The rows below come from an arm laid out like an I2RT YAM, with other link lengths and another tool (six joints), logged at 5 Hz.
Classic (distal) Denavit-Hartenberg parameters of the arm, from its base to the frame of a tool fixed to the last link. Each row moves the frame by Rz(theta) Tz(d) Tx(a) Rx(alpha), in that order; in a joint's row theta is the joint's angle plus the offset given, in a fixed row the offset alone. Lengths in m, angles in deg.
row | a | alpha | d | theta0
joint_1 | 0.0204 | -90 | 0.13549 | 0
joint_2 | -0.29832 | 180 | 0 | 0
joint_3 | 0.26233 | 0 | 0 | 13.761
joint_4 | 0.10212 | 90 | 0.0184 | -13.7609
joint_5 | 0 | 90 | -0.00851 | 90
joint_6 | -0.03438 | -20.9 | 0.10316 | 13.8
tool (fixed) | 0 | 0 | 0.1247 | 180
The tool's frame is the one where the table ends.
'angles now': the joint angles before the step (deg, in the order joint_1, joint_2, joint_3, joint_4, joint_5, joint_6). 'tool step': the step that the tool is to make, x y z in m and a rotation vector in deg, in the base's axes. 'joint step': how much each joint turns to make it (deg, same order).
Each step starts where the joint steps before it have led.
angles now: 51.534 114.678 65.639 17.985 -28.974 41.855
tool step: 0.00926 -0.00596 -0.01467 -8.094 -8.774 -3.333
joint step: 2.324 -2.903 1.656 -8.665 11.242 -7.474
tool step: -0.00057 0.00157 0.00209 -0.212 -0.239 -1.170
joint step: 0.673 -0.549 -0.180 -0.159 1.691 0.834
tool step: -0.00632 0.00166 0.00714 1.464 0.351 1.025
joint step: 0.137 -0.569 -0.751 1.302 -1.374 0.453
